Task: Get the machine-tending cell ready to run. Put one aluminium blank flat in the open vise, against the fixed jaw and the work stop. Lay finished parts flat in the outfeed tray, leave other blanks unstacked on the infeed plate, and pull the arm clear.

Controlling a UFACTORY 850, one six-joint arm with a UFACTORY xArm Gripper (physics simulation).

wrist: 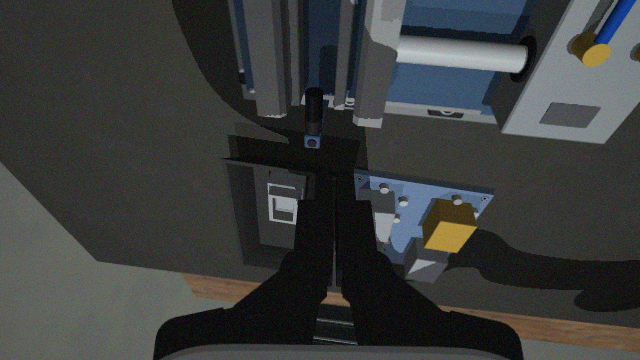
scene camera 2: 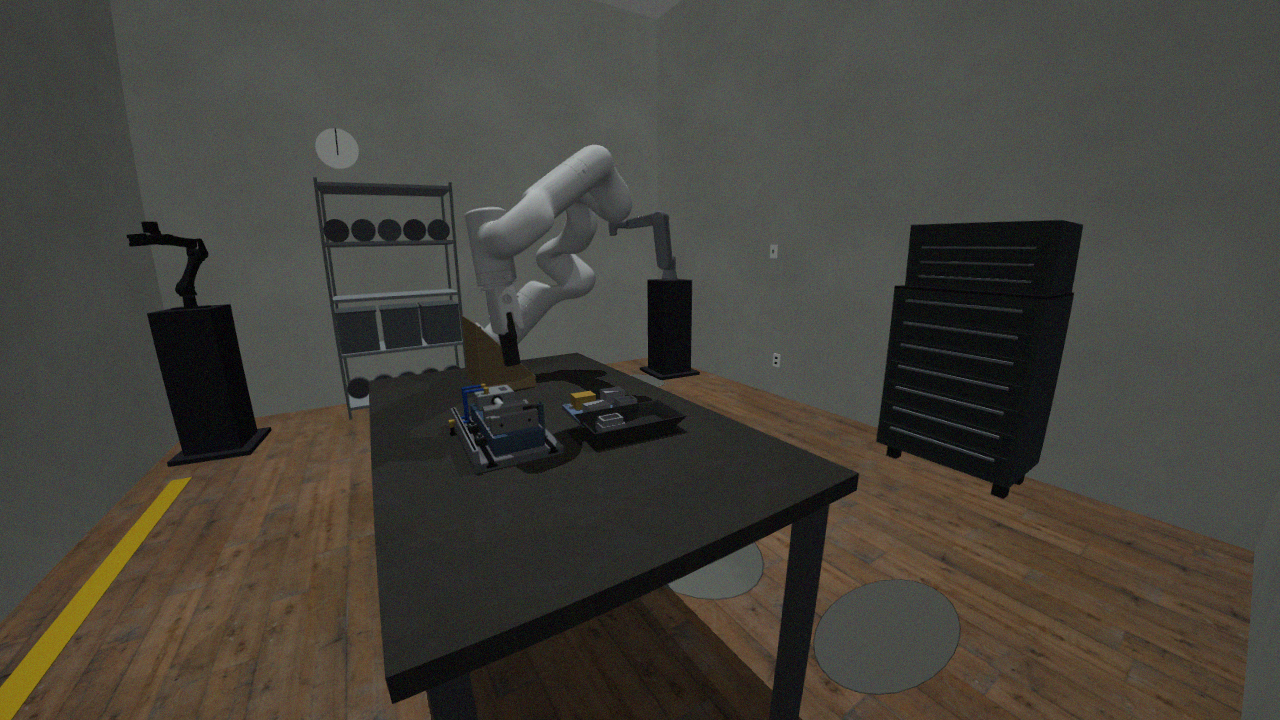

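Observation:
My gripper (scene camera 2: 509, 362) (wrist: 333, 194) is shut and empty, above the table. The vise (scene camera 2: 519, 440) (wrist: 435, 90) stands open, with no blank visible between its jaws in the wrist view. The work stop (wrist: 313, 117) is a black rod on a blue base by the jaw ends. The dark outfeed tray (wrist: 240, 220) holds a finished part (scene camera 2: 610, 419) (wrist: 282, 209) with a pocket. On the blue infeed plate (wrist: 412, 215) are a yellow block (scene camera 2: 582, 399) (wrist: 449, 235), a grey block (wrist: 427, 262) and another grey block (wrist: 377, 201), partly hidden by my right finger.
Blue hoses (wrist: 616, 22) rise at the vise's right end in the wrist view. A brown panel (scene camera 2: 483, 358) stands near the arm on the dark table (scene camera 2: 537, 537). A shelf rack (scene camera 2: 384, 188), a tool cabinet (scene camera 2: 975, 376) and two small arms on pedestals stand beyond the table.

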